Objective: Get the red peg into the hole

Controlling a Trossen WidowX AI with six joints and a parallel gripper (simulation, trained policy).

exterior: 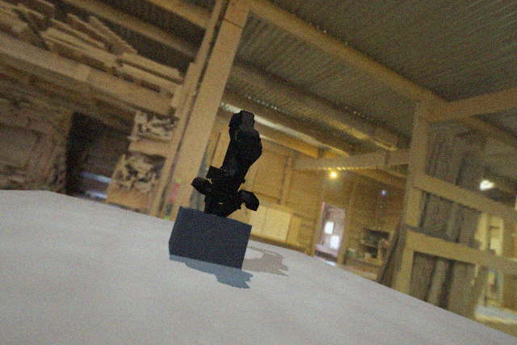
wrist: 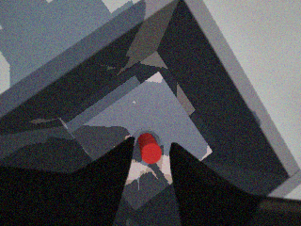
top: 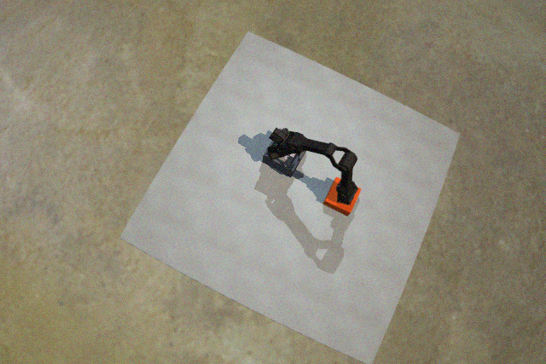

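The red peg lies 1 cm to the left of my gripper tip and 1 cm below it. The rest, counted from my gripper tip: dark box 5 cm below; plate 3 cm below.
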